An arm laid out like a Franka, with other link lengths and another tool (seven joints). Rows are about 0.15 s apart.
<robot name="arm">
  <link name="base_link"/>
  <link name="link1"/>
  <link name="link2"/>
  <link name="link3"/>
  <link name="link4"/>
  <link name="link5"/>
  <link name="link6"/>
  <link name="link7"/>
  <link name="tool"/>
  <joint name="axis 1" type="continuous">
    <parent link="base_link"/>
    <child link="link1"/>
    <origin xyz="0 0 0.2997"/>
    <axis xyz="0 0 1"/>
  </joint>
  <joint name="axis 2" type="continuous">
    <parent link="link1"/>
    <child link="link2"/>
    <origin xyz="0 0 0"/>
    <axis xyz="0 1 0"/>
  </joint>
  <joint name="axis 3" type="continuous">
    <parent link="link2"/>
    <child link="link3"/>
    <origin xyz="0 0 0.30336"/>
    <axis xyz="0 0 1"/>
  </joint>
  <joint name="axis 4" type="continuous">
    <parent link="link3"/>
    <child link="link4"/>
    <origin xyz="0.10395 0 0"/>
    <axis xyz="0 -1 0"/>
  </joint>
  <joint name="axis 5" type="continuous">
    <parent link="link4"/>
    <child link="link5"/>
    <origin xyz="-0.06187 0 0.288"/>
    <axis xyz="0 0 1"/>
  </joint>
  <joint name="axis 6" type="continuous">
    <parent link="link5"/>
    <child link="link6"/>
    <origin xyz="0 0 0"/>
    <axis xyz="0 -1 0"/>
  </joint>
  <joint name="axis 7" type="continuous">
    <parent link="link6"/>
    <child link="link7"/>
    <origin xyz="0.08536 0 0"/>
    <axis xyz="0 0 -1"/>
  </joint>
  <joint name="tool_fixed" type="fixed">
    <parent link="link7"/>
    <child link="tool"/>
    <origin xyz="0.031 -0.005 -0.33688" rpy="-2.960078 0 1.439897"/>
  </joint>
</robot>
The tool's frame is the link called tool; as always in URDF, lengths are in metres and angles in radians. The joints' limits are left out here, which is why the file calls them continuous.
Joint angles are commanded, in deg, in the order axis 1, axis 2, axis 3, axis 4, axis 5, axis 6, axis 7. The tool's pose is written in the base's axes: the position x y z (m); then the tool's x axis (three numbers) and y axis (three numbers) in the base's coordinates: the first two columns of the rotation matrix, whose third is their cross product. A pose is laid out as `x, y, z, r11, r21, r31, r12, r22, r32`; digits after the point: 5 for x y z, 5 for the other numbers.
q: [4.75, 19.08, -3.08, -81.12, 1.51, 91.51, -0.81]
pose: 0.55567, 0.02053, 0.21189, 0.08787, 0.99609, -0.00923, 0.94125, -0.08606, -0.32655
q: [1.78, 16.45, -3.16, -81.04, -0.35, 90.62, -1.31]
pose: 0.55428, -0.01942, 0.23698, 0.12794, 0.99119, -0.03439, 0.94677, -0.13238, -0.29344
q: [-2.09, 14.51, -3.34, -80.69, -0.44, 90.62, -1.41]
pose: 0.55519, -0.05919, 0.25812, 0.19684, 0.97996, -0.03055, 0.94637, -0.19805, -0.25527
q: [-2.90, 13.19, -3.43, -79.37, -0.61, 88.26, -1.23]
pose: 0.54762, -0.06820, 0.27601, 0.21579, 0.97591, -0.03228, 0.94357, -0.21692, -0.25026
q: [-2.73, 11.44, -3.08, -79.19, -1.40, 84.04, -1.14]
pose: 0.52379, -0.06579, 0.28759, 0.20868, 0.97683, -0.04754, 0.93377, -0.21347, -0.28725
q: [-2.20, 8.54, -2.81, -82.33, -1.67, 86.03, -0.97]
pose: 0.52112, -0.05998, 0.29672, 0.19860, 0.97901, -0.04575, 0.94446, -0.20365, -0.25792
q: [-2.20, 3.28, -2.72, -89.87, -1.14, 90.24, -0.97]
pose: 0.50846, -0.05493, 0.30043, 0.19719, 0.97996, -0.02820, 0.95341, -0.19839, -0.22726
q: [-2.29, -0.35, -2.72, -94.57, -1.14, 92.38, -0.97]
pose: 0.49657, -0.05465, 0.30390, 0.19853, 0.97982, -0.02308, 0.95734, -0.19892, -0.20960
